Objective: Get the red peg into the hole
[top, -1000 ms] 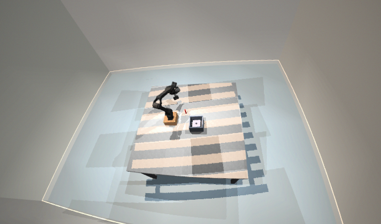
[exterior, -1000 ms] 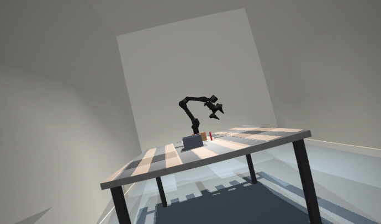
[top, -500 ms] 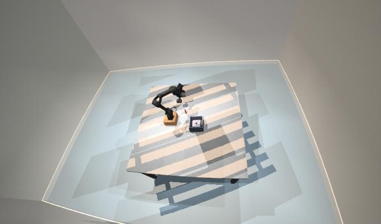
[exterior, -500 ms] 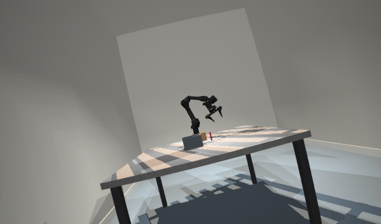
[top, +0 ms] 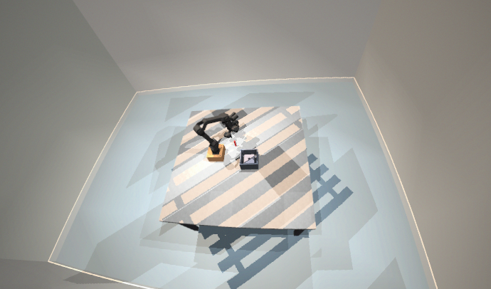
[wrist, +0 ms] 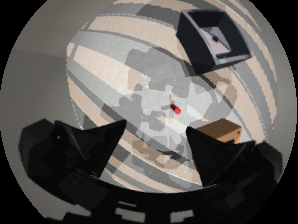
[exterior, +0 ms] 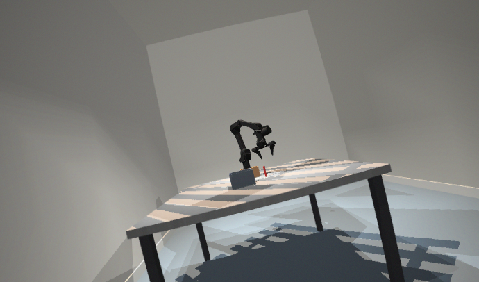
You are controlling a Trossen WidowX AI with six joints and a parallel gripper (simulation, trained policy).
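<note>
Now: the red peg 10 cm below my gripper tip, 4 cm to the right of it and 1 cm behind it. Also, from my gripper tip: pale plate: 23 cm to the right, 14 cm ahead, 10 cm below; then dark box: 23 cm to the right, 14 cm ahead, 11 cm below.
</note>
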